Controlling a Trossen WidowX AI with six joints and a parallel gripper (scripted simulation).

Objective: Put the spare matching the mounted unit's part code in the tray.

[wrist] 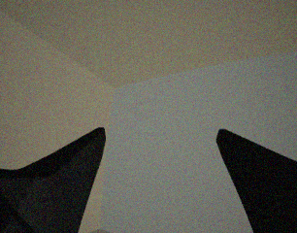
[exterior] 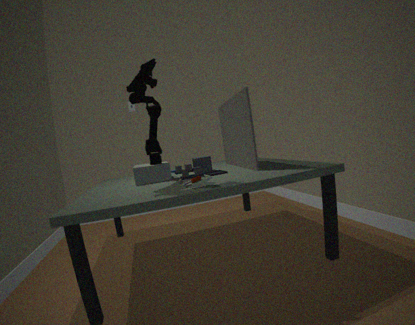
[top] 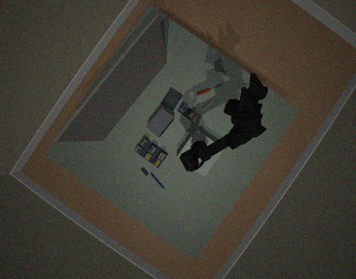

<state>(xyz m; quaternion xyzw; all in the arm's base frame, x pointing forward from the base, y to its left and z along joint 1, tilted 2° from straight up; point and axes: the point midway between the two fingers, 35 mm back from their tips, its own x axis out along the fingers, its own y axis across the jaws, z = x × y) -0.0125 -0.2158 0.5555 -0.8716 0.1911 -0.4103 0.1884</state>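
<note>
Now: gripper tip 31 cm short of the grey spare module, 35 cm to the right of it and 63 cm above it. From my gripper tip the other things lie so: grey mounted unit (26 cm ahead, 20 cm to the left, 62 cm below); white cable tie bundle (2 cm ahead, 6 cm to the right, 66 cm below); upright panel (50 cm ahead, 13 cm to the left, 45 cm below).
</note>
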